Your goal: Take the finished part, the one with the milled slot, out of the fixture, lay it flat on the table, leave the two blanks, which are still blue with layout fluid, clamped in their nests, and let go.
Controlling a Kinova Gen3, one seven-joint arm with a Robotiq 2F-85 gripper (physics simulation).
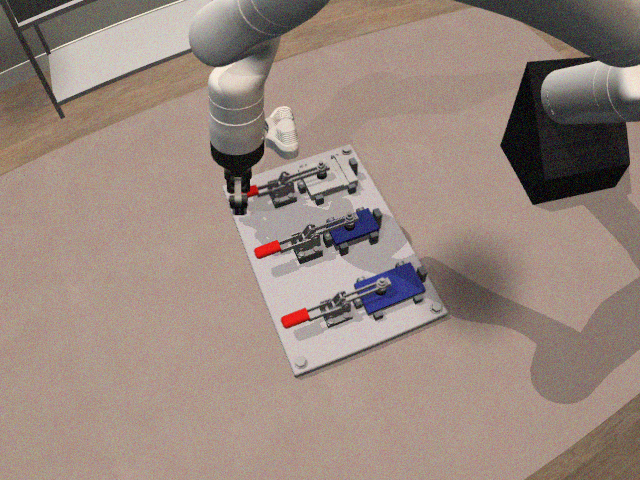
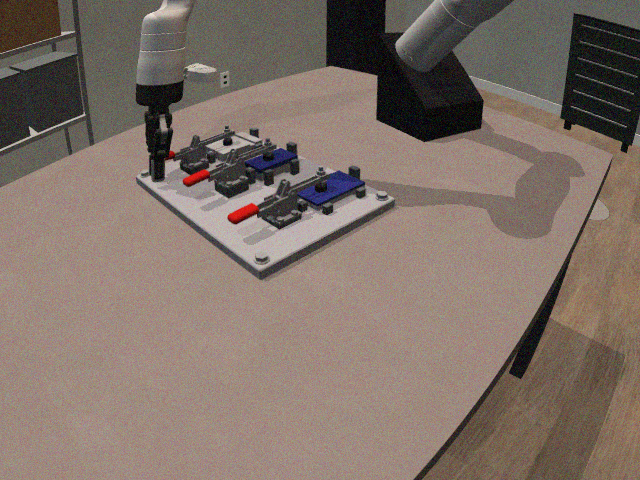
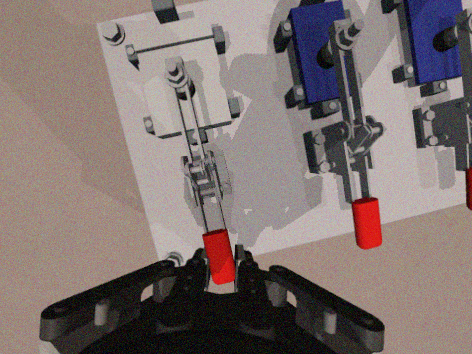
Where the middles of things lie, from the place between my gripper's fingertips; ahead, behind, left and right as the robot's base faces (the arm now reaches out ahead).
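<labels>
The clamp arm (image 3: 182, 87) is 11 cm behind my hand and 3 cm above it. Counting from my hand again, I find the fixture plate (image 1: 286, 286) 2 cm below it, 11 cm to the left of it and 11 cm behind it, while the finished part (image 1: 340, 175) sits 15 cm behind my hand and 1 cm to the right of it.
</labels>
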